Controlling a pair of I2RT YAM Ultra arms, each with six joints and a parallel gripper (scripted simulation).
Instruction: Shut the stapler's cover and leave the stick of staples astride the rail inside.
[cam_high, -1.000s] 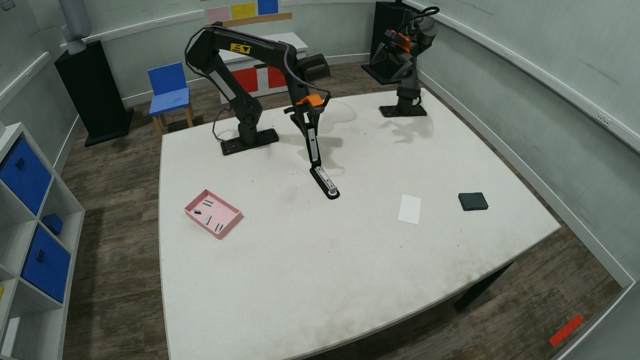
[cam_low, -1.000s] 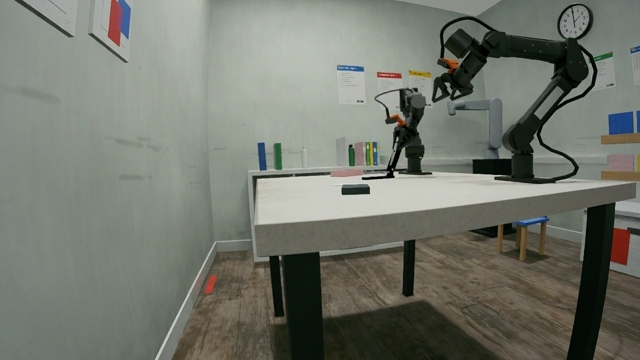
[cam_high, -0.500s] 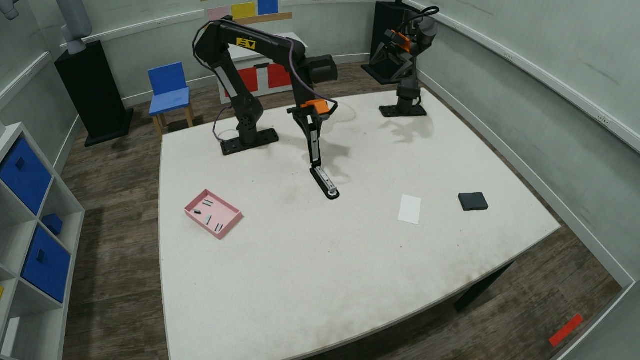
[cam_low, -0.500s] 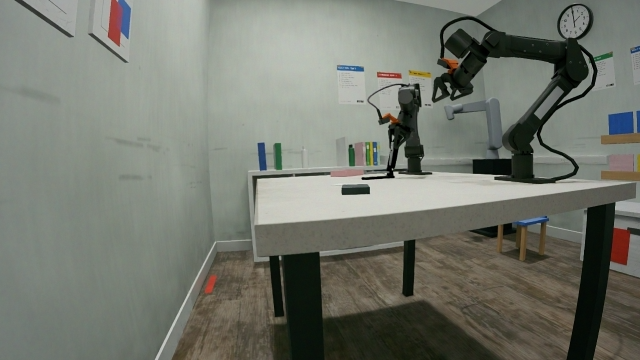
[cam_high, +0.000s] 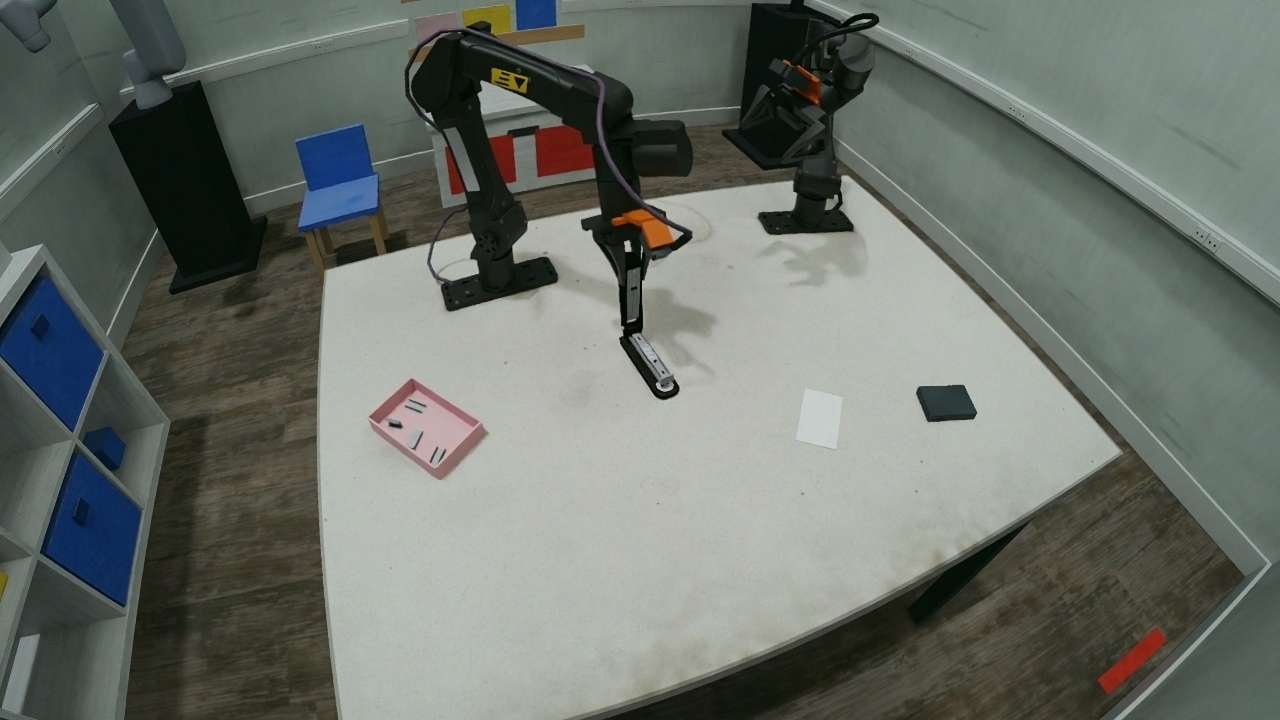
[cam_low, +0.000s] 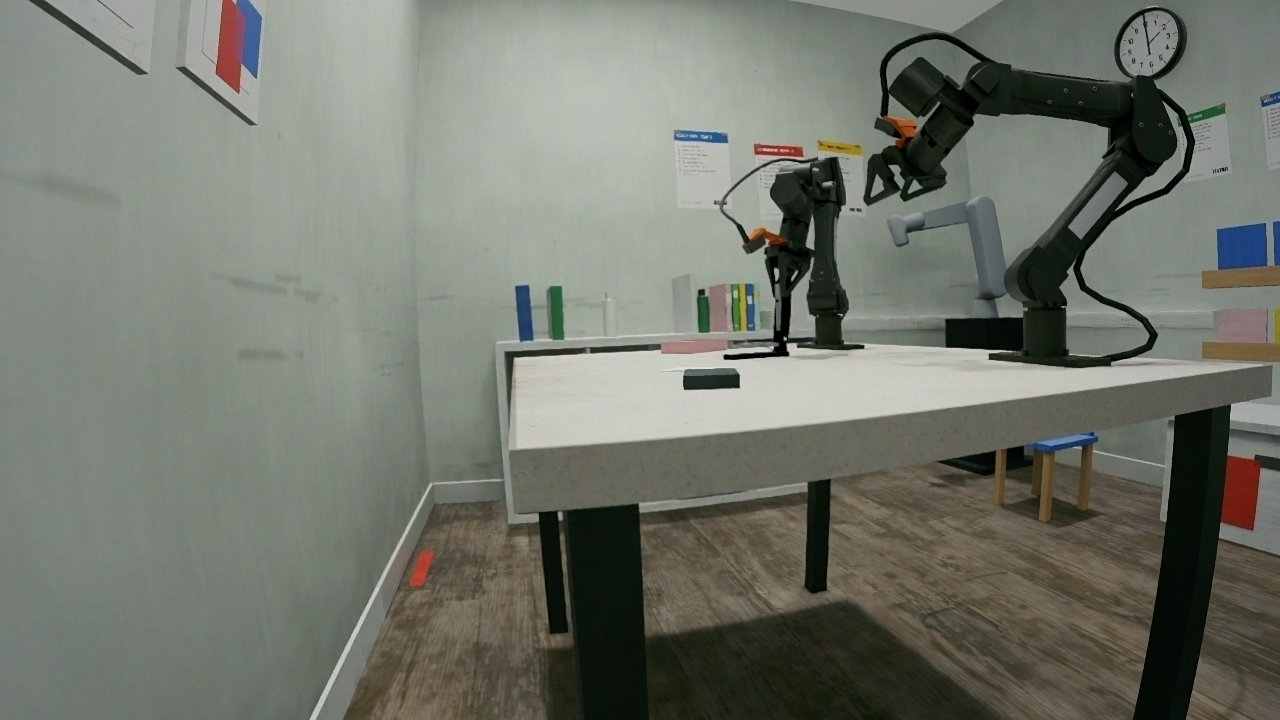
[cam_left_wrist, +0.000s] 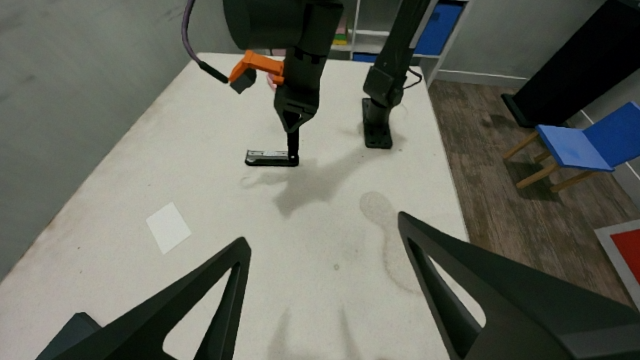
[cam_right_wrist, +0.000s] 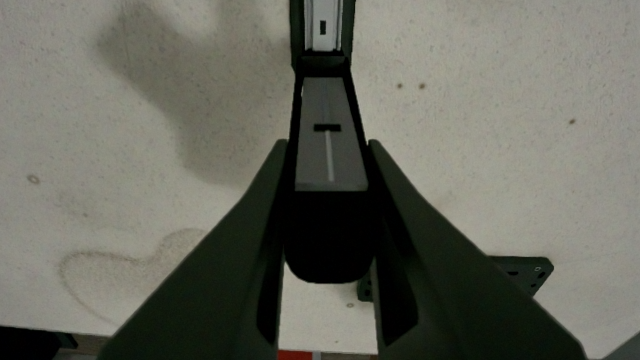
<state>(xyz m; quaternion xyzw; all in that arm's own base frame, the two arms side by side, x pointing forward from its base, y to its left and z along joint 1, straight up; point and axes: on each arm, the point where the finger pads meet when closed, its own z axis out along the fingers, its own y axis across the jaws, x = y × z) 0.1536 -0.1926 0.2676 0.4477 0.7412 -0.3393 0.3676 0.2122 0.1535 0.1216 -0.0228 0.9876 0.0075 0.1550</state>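
The stapler cover is 30 mm below my right hand. Also, from my right hand: stapler 30 mm ahead, 70 mm below; pink tray 70 mm ahead, 330 mm to the right, 110 mm below; white sheet 240 mm ahead, 200 mm to the left, 120 mm below.
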